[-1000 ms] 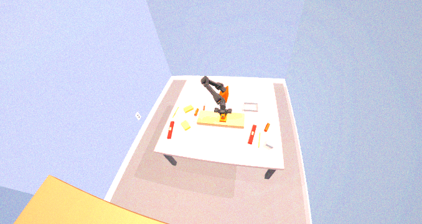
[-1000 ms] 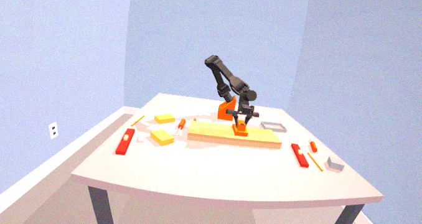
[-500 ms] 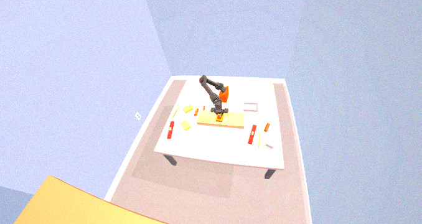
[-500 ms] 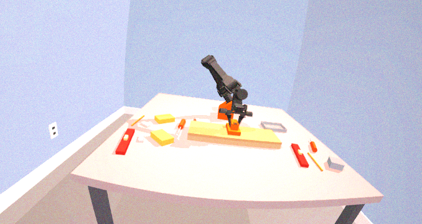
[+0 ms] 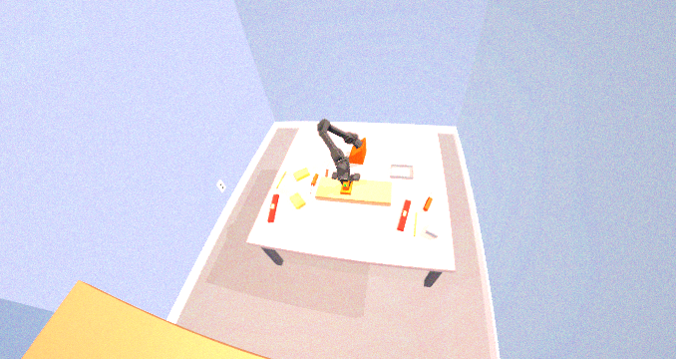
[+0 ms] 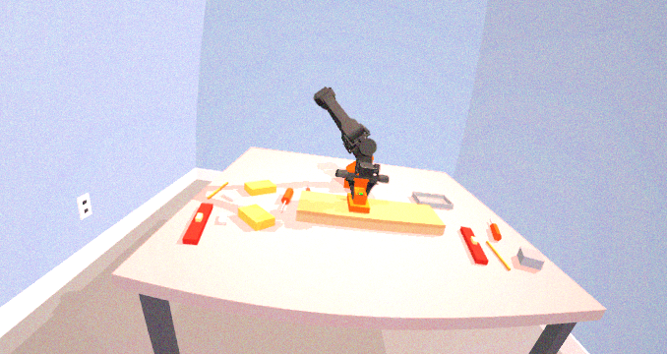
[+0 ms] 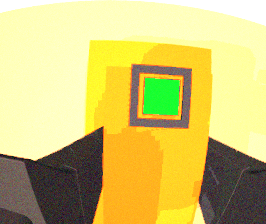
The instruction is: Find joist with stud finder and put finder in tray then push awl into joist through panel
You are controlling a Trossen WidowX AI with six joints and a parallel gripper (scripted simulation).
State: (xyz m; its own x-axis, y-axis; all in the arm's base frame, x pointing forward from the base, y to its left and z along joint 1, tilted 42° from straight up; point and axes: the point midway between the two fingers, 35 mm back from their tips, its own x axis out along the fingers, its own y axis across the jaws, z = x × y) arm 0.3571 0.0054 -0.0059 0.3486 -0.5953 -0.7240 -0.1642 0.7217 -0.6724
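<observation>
Now: gripper tip 28 cm past the grey-rimmed tray, 34 cm to the right of it and 5 cm above it. The rest, counted from my gripper tip: stud finder (1 cm ahead, 2 cm above); then grey bracket (15 cm ahead, 62 cm to the left, 5 cm below).
</observation>
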